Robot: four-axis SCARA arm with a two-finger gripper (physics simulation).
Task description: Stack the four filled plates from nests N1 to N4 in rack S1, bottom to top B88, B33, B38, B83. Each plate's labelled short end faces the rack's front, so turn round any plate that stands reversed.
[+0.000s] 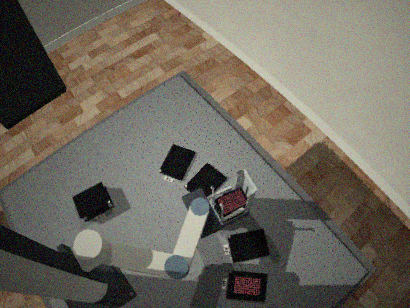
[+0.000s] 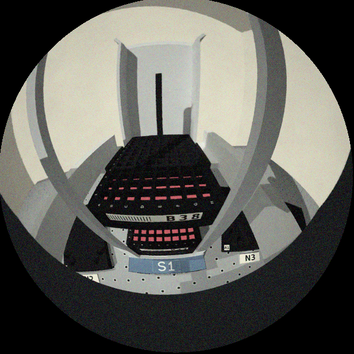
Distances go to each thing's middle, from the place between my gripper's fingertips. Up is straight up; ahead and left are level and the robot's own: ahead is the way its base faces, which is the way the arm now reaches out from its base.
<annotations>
I see the plate B33 [image 2: 187, 239] 9 cm below my hand and 2 cm behind it. The rest, counted from my hand: nest N3 [image 1: 248, 245]: 16 cm to the right, 15 cm below, 6 cm behind; then plate B38 [image 2: 157, 182]: 2 cm behind, 1 cm below; then rack back panel [image 2: 174, 61]: 4 cm ahead, 1 cm to the right, 1 cm above.
</annotations>
